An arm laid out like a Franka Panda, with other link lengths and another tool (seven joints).
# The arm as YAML. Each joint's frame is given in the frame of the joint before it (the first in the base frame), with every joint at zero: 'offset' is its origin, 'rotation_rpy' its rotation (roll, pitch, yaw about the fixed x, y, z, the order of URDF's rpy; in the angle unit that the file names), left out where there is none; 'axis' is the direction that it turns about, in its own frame. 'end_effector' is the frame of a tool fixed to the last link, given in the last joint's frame.
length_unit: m
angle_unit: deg
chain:
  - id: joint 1
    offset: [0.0, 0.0, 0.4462]
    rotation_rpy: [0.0, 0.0, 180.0]
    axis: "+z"
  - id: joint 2
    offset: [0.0, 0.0, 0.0]
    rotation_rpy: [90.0, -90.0, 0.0]
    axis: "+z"
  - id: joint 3
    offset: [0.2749, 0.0, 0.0]
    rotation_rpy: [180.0, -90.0, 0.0]
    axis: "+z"
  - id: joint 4
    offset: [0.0, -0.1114, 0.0]
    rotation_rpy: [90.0, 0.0, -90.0]
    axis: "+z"
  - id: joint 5
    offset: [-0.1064, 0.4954, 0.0]
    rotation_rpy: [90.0, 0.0, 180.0]
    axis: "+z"
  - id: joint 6
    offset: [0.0, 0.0, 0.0]
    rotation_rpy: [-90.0, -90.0, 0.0]
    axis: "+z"
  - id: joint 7
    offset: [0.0, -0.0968, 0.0]
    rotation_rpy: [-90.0, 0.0, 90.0]
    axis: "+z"
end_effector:
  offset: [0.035, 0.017, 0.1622]
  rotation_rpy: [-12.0, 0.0, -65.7]
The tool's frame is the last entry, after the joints.
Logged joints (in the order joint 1, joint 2, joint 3, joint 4, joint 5, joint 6, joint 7), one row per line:
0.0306, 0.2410, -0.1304, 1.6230, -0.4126, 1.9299, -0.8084
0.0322, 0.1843, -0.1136, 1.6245, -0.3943, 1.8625, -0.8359
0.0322, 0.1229, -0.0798, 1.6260, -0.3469, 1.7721, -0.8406
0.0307, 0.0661, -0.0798, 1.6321, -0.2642, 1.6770, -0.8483
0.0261, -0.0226, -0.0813, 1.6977, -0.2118, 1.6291, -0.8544
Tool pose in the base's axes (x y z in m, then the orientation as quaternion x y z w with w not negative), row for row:
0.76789, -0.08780, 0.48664, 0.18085, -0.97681, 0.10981, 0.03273
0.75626, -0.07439, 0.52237, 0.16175, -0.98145, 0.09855, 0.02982
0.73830, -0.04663, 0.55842, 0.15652, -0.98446, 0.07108, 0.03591
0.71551, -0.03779, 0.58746, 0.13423, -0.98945, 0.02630, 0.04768
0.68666, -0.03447, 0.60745, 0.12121, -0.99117, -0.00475, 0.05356
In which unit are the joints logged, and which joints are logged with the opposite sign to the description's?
The joints are logged in radians. Opposite sign: joint 4, joint 7.
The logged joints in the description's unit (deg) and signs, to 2 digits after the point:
1.75, 13.81, -7.47, -92.99, -23.64, 110.58, 46.32
1.84, 10.56, -6.51, -93.08, -22.59, 106.71, 47.89
1.84, 7.04, -4.57, -93.16, -19.88, 101.53, 48.16
1.76, 3.79, -4.57, -93.51, -15.14, 96.09, 48.60
1.50, -1.29, -4.66, -97.27, -12.14, 93.34, 48.95

